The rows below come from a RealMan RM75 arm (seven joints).
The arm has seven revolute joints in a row. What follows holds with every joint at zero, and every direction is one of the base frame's.
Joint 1 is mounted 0.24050 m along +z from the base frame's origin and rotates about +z.
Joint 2 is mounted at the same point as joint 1 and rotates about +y.
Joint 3 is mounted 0.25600 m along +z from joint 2 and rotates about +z.
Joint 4 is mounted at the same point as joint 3 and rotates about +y.
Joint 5 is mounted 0.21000 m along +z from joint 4 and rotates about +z.
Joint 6 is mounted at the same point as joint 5 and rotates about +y.
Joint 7 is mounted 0.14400 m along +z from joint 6 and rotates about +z.
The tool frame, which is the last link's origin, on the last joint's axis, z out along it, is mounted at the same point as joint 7; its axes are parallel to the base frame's.
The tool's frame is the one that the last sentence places.
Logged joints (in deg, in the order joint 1, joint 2, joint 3, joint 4, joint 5, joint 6, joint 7), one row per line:
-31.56, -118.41, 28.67, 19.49, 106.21, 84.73, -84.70
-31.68, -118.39, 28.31, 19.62, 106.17, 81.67, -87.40
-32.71, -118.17, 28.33, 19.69, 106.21, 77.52, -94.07
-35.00, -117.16, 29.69, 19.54, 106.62, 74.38, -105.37
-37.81, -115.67, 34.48, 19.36, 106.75, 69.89, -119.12
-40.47, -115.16, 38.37, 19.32, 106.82, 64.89, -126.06
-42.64, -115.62, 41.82, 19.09, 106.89, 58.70, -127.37
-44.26, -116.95, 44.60, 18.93, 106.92, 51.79, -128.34
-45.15, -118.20, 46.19, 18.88, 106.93, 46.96, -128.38
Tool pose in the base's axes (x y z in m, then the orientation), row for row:
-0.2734, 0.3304, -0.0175, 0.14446, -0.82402, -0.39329, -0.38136
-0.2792, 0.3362, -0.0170, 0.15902, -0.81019, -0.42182, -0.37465
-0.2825, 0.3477, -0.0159, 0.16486, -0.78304, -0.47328, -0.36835
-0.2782, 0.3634, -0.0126, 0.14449, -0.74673, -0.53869, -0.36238
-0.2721, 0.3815, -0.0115, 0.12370, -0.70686, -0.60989, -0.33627
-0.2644, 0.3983, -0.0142, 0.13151, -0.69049, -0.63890, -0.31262
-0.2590, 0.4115, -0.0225, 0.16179, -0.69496, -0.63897, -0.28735
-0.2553, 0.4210, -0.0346, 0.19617, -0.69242, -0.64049, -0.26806
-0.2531, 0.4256, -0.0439, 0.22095, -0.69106, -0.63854, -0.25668
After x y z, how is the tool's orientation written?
As a quaternion, w x y z.
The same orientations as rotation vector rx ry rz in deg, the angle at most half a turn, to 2 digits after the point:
-136.06, -64.94, -62.97
-132.70, -69.09, -61.36
-127.84, -77.27, -60.14
-123.30, -88.95, -59.84
-118.10, -101.90, -56.18
-114.85, -106.27, -52.00
-113.65, -104.49, -46.99
-111.13, -102.79, -43.02
-109.45, -101.13, -40.65

